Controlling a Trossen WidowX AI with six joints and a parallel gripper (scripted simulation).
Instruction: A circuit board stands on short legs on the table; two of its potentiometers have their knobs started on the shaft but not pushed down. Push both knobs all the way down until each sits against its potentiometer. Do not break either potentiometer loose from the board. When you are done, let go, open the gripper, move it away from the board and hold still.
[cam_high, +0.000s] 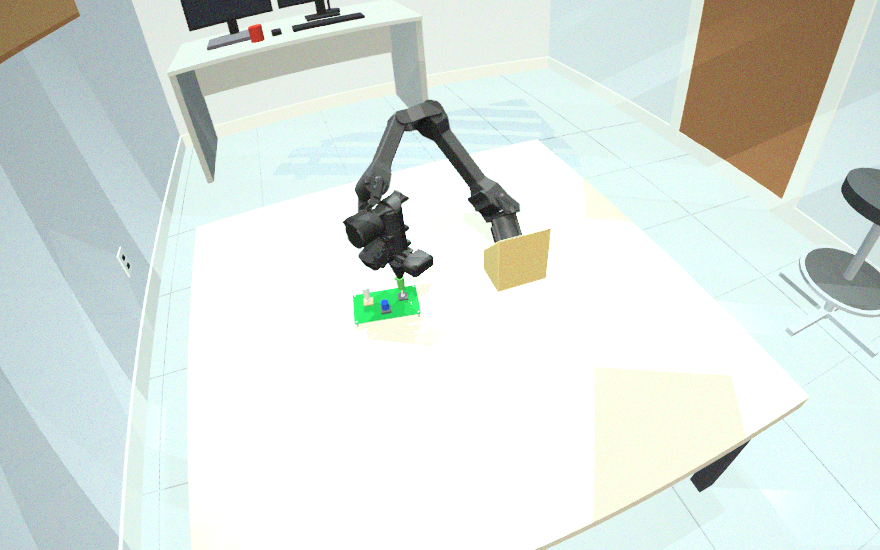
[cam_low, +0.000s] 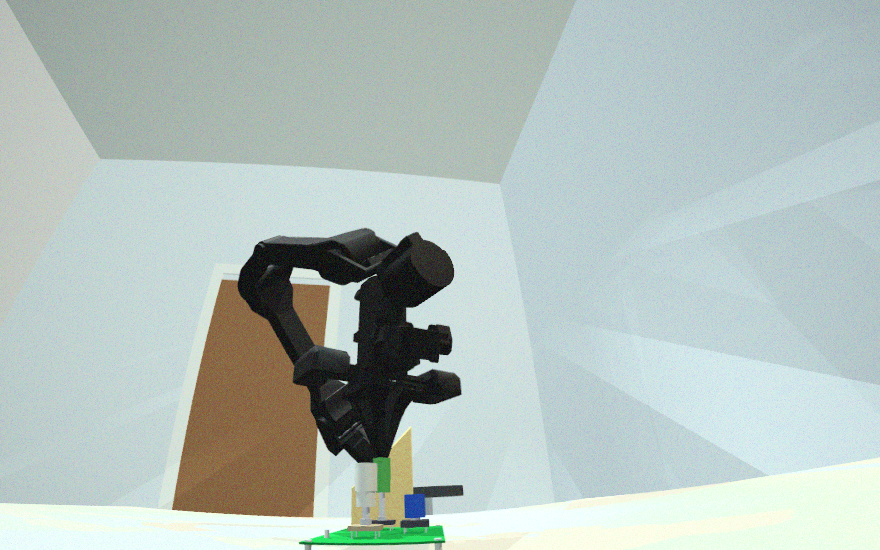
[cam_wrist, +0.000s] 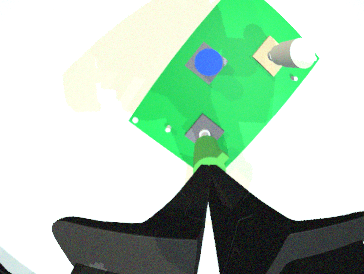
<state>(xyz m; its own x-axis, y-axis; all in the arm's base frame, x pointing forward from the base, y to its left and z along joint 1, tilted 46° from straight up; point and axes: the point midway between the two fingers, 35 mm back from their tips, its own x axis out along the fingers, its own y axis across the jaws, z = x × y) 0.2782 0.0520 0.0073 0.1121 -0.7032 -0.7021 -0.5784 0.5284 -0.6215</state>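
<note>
Now: gripper tip 90 mm short of the grey-white knob, 30 mm above it and 10 mm to the left of it. The rest, counted from my gripper tip: green knob: 20 mm below.
</note>
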